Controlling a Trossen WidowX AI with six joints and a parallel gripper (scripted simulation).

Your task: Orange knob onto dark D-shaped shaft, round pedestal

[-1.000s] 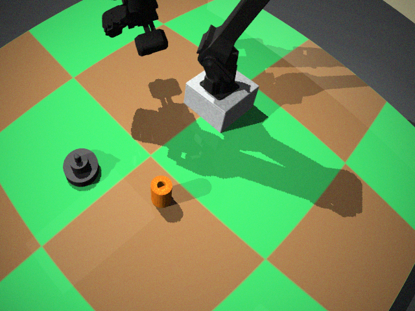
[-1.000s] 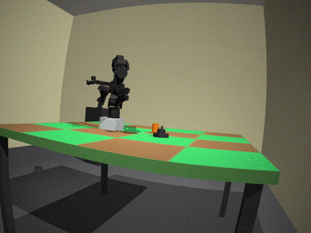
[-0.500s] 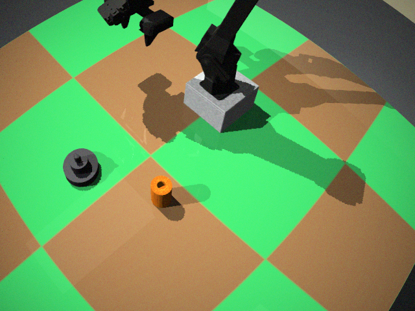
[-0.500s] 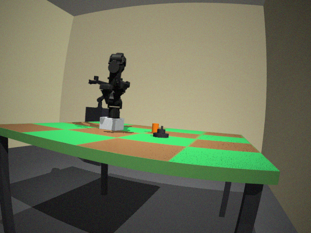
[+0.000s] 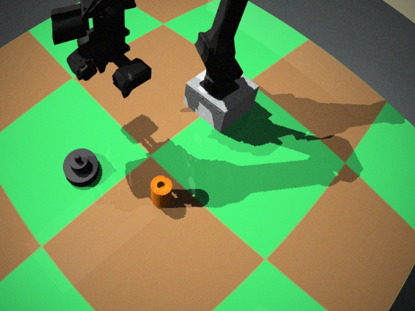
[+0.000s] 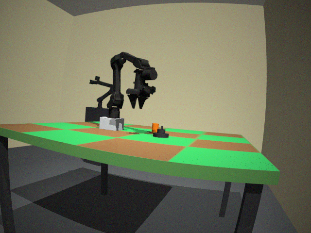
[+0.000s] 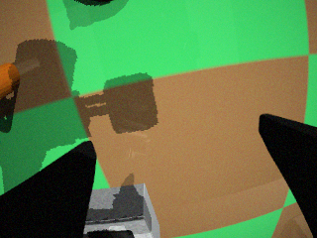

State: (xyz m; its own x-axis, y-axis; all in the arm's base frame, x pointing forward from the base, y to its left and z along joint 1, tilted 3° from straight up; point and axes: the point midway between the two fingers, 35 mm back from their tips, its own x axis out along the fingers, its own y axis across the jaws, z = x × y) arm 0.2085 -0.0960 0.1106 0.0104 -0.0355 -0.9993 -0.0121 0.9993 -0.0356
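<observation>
The orange knob lies 40 mm ahead of my gripper tip, 200 mm to the left of it and 110 mm below it. The rest, counted from my gripper tip: pedestal 130 mm ahead, 40 mm to the left, 110 mm below.
</observation>
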